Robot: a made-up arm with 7 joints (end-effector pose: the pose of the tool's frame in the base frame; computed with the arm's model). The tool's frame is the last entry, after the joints.
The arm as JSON. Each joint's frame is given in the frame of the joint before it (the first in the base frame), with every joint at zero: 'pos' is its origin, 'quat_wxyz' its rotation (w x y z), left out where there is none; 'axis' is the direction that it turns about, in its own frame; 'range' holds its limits. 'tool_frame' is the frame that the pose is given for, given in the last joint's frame.
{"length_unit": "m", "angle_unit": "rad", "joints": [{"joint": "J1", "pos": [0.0, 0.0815, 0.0], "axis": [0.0, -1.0, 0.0], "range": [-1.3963, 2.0]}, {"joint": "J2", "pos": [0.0, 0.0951, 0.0], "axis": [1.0, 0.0, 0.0], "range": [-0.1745, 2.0]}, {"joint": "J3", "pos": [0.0, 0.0, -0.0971], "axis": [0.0, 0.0, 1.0], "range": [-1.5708, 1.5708]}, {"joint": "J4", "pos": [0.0, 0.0, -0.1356], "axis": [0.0, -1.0, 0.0], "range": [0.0, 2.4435]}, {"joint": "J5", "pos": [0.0, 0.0, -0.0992], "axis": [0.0, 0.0, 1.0], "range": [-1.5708, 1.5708]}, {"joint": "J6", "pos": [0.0, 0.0, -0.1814], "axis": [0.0, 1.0, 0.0], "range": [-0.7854, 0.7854]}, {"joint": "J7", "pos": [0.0, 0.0, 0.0], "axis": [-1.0, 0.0, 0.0], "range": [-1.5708, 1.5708]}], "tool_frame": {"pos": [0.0, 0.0, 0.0]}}
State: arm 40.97 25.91 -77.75 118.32 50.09 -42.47 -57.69
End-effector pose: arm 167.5 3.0 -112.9 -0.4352 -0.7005 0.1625 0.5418
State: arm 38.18 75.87 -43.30 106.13 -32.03 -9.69 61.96
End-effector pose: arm 288.4 281.5 -49.4 0.2405 -0.1028 -0.8758 0.4057
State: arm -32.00 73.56 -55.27 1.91 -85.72 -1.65 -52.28
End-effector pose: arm -76.3 666.6 -132.2 0.0251 0.1917 -0.9748 0.1115
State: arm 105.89 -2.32 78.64 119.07 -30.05 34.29 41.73
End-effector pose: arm 88.7 412.9 75.5 -0.0061 -0.8957 0.4335 0.0992
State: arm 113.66 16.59 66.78 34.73 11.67 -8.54 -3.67
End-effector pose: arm 343.0 449.7 219.1 -0.2946 -0.7742 0.5581 0.0480
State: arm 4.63 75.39 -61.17 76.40 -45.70 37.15 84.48
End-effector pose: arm 155.8 405.4 -294.9 0.0927 0.5132 -0.5310 0.6679
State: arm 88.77 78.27 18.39 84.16 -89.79 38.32 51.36
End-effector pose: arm -27.4 450.3 265.5 0.7498 -0.2719 0.3767 0.4711
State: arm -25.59 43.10 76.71 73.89 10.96 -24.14 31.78
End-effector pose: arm 35.4 580.4 -69.6 0.4665 -0.6645 -0.1037 0.5745
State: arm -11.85 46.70 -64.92 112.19 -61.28 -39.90 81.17
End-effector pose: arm 54.8 107.4 -275.3 0.2724 -0.0209 0.9563 0.1041
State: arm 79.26 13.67 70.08 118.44 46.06 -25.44 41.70
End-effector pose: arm 56.4 425.4 74.9 -0.2306 0.8278 -0.1023 0.5011
